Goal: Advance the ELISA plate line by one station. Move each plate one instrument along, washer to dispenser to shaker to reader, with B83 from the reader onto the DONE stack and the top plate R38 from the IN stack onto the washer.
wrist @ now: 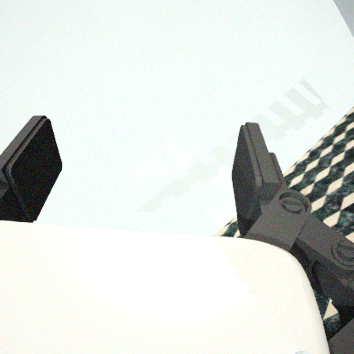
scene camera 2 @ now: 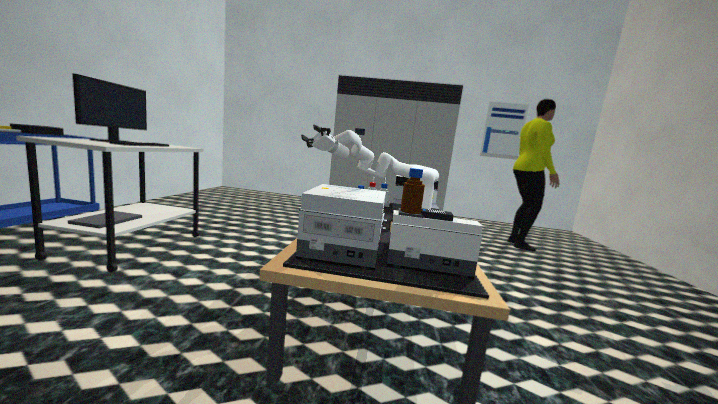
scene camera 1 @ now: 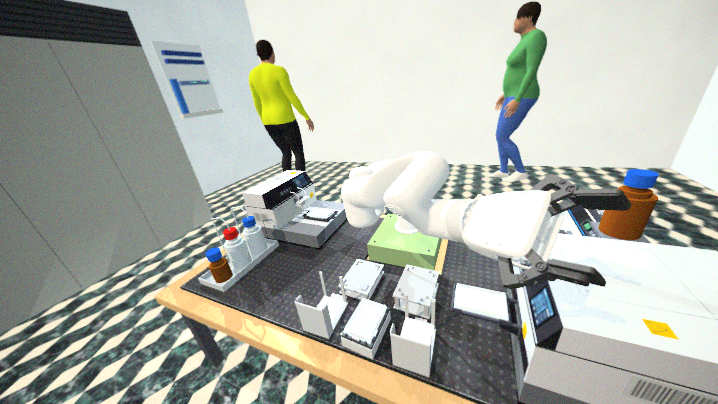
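Pixels of known places: gripper, between the fingertips: (wrist: 143,143) (scene camera 2: 307,131) (scene camera 1: 614,237); arm's base, origin of its link: (scene camera 1: 408,226).
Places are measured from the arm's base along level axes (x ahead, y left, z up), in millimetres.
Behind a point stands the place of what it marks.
Observation:
My gripper (scene camera 1: 613,240) @(x 674, y 393, z 449 mm) (scene camera 2: 308,133) @(x 674, y 393, z 449 mm) (wrist: 143,143) @(x 674, y 393, z 449 mm) is open and empty, raised above the large white instrument (scene camera 1: 647,281) @(x 392, y 596, z 195 mm) (scene camera 2: 343,206) @(x 388, y 767, z 163 mm) at the right in scene camera 1. A white plate (scene camera 1: 319,214) @(x 43, y -465, z 31 mm) lies on the grey deck of the instrument with tubing (scene camera 1: 266,216) @(x 195, y -680, z 74 mm) at the back left. A white rectangular plate (scene camera 1: 480,301) @(x 413, y 304, z 56 mm) lies beside the large instrument. A white plate (scene camera 1: 366,324) @(x 540, y 14, z -8 mm) sits on a low block between two upright white holders (scene camera 1: 313,317) @(x 582, y -141, z 6 mm) (scene camera 1: 412,347) @(x 583, y 159, z 25 mm). Two flat white units (scene camera 1: 362,277) @(x 339, y -91, z -37 mm) (scene camera 1: 415,287) @(x 348, y 112, z -15 mm) stand behind. Plate labels are unreadable, so I cannot tell B83 or R38.
A tray (scene camera 1: 218,284) @(x 532, y -680, z -72 mm) with capped bottles stands at the left. The arm rises from a green block (scene camera 1: 403,247) @(x 161, y 20, z -1 mm). A large brown bottle (scene camera 1: 628,213) @(x 160, y 637, z 235 mm) (scene camera 2: 412,195) @(x 124, y 694, z 230 mm) stands on the smaller instrument (scene camera 2: 434,241) @(x 13, y 718, z 59 mm). Two people (scene camera 1: 272,92) (scene camera 1: 524,65) stand beyond the table.

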